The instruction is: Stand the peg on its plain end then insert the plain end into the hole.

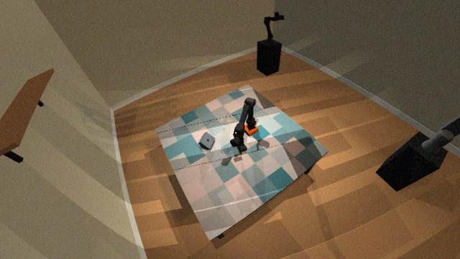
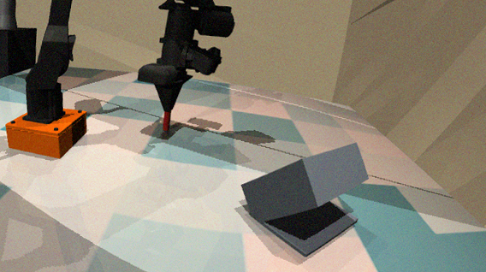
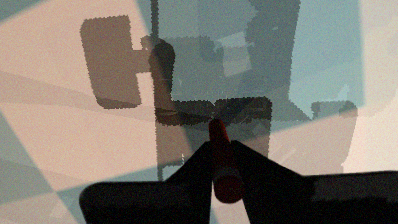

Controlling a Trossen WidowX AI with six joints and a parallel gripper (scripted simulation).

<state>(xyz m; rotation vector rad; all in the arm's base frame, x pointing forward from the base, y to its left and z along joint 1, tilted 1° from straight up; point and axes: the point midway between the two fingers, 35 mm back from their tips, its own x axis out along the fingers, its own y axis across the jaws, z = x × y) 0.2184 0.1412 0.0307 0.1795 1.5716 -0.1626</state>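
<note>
Now: the grey sloped panel 230 mm to the right of my gripper tip, 230 mm ahead of it and 10 mm above it. From my gripper tip the other things lie so: red peg 20 mm above; then flat dark plate 250 mm to the right, 240 mm ahead, 40 mm below.
</note>
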